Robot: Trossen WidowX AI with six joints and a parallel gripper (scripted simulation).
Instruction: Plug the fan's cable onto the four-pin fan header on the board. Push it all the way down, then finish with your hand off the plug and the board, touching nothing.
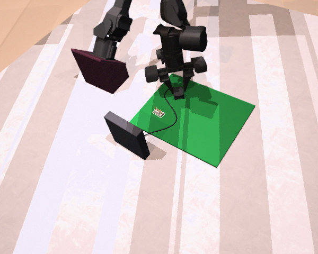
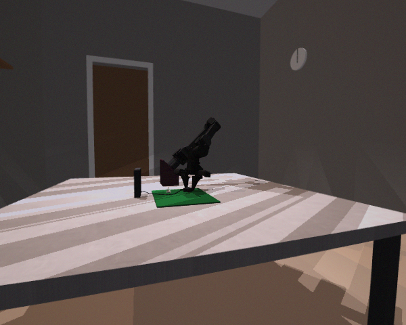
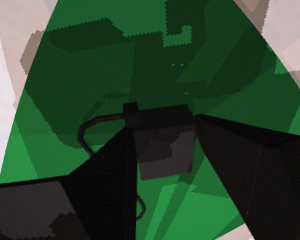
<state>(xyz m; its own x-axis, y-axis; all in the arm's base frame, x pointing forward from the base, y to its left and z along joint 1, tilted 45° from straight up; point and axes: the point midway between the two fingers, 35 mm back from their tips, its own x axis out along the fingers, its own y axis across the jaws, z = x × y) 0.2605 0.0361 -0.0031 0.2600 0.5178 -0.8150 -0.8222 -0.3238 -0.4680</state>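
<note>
Now: the fan header 20 mm behind my gripper tip, 100 mm to the right of it and 10 mm below it. From my gripper tip the other things lie so: black plug 10 mm to the right; then green board 70 mm ahead, 70 mm to the right, 20 mm below; then black fan 40 mm behind, 230 mm to the right, 50 mm above.
</note>
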